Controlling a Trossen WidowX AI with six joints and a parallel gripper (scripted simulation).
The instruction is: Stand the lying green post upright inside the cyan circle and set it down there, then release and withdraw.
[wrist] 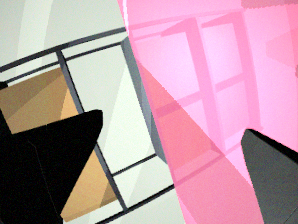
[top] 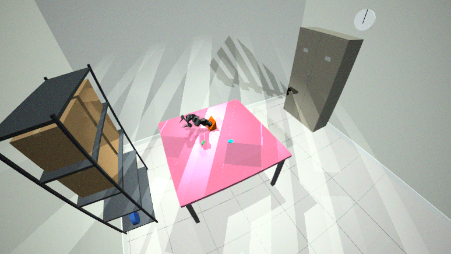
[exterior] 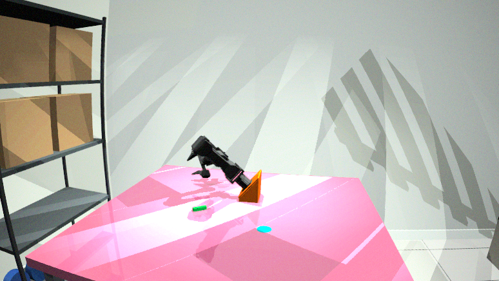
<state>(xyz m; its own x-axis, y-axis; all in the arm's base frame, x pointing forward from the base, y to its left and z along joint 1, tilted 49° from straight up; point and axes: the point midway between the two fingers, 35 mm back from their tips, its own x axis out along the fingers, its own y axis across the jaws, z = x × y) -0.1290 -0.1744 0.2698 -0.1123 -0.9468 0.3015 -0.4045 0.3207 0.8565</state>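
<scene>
Now: the green post 34 cm ahead of my gripper tip, 16 cm to the left of it and 9 cm below it. The rest, counted from my gripper tip: cyan circle (47 cm ahead, 46 cm to the left, 10 cm below).
</scene>
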